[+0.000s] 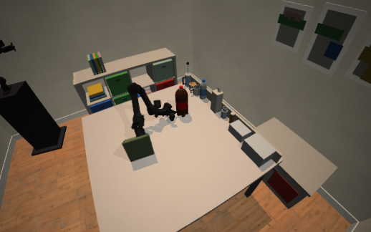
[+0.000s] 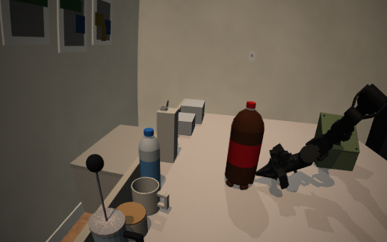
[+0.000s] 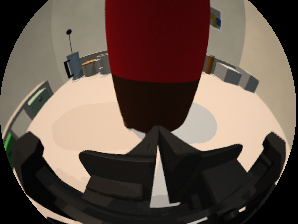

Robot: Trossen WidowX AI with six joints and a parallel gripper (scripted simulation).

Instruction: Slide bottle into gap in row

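The dark cola bottle is 8 cm ahead of my hand, 2 cm to the left of it and 10 cm above it. From my hand the other things lie so: water bottle: 36 cm ahead, 17 cm to the left, 5 cm above; lidded jar: 32 cm ahead, 35 cm to the left, 2 cm below.
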